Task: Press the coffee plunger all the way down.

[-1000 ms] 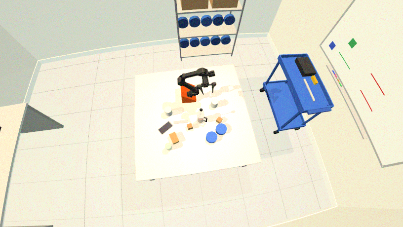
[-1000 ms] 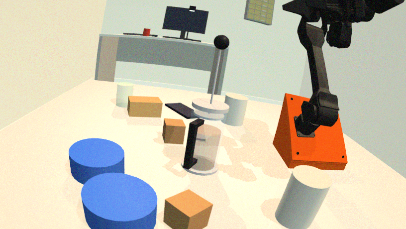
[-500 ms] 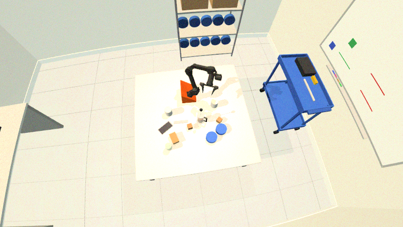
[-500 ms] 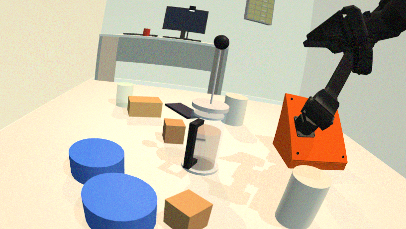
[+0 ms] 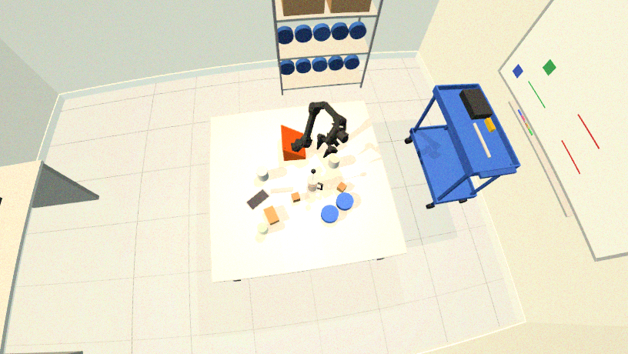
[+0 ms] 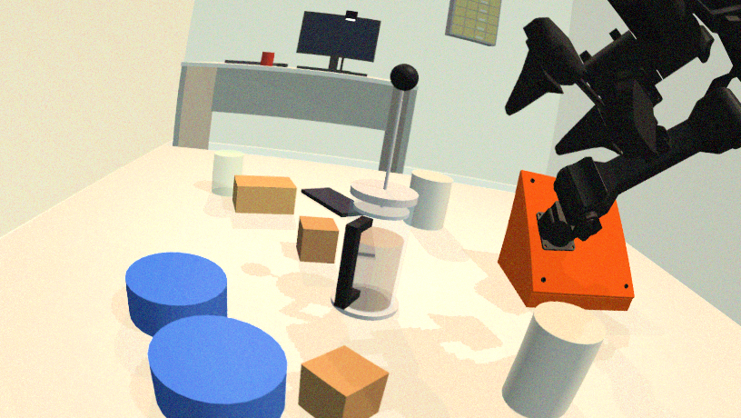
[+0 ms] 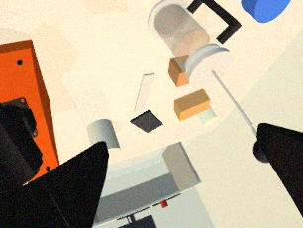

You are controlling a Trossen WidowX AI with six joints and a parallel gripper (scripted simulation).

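My gripper tip is 140 mm short of the coffee press, 110 mm above it and 50 mm to the left of it. Round my gripper tip: dark flat slab 460 mm to the right, 240 mm below, 160 mm ahead.
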